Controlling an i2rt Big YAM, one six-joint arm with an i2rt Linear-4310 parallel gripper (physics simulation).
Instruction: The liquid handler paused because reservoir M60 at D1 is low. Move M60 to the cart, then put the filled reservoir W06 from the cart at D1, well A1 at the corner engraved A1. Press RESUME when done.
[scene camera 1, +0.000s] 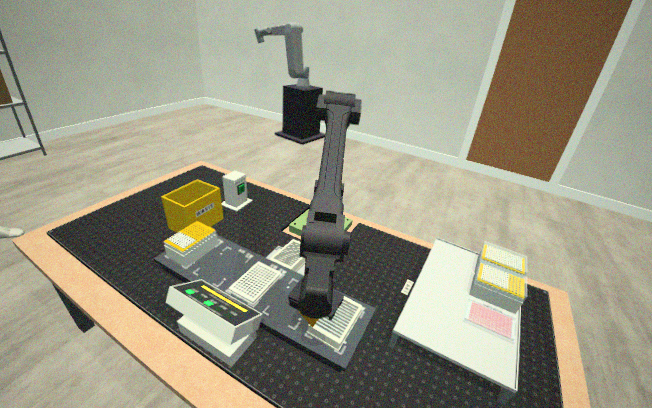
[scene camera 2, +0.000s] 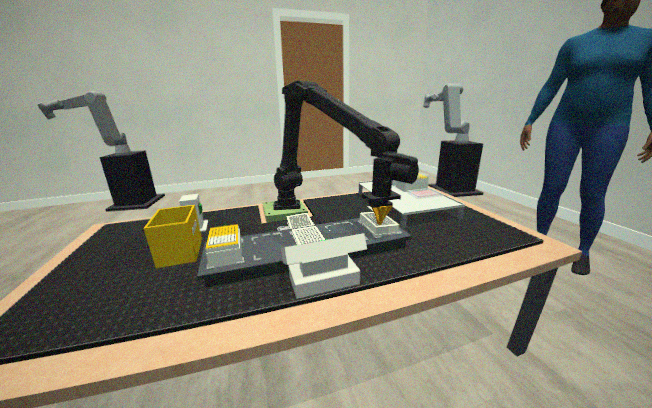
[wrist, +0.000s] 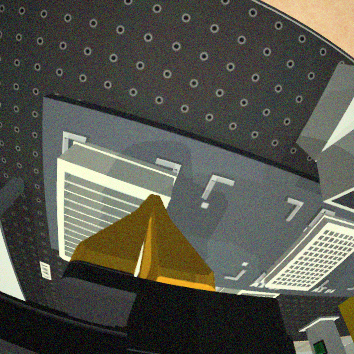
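Note:
A white reservoir with slatted troughs sits in corner brackets at one end of the grey deck. No label on it is readable, so I cannot tell whether it is M60 or W06. My gripper is shut and empty; its orange fingers meet over the reservoir's inner side edge and hide part of it. The white cart stands to the right in scene camera 1. The RESUME box has a green button.
The cart holds two tip boxes and a pink plate. A white plate is mid-deck, another slatted item behind it. A tip box, yellow waste bin and tilted control panel stand farther left.

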